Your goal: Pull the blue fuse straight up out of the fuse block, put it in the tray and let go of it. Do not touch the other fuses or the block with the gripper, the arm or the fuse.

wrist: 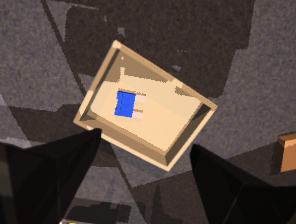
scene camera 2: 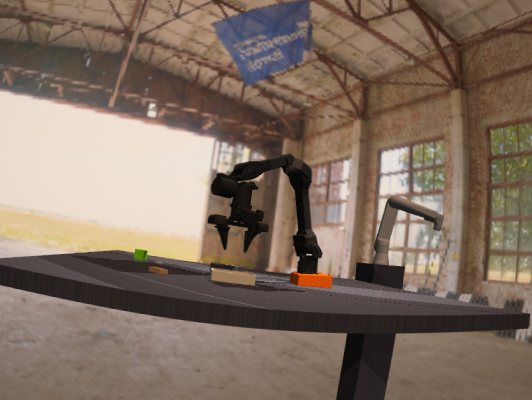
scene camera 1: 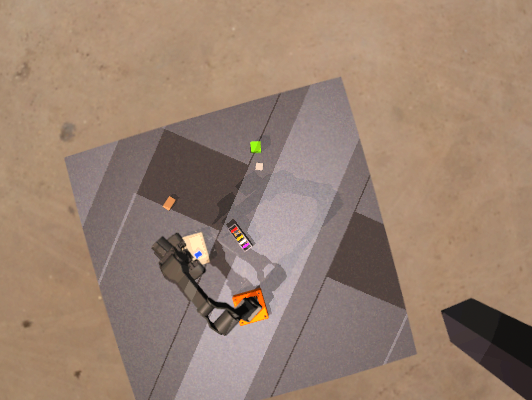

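Note:
Gripper open, holding nothing; the wrist view shows the gripper too. A tray is also present.

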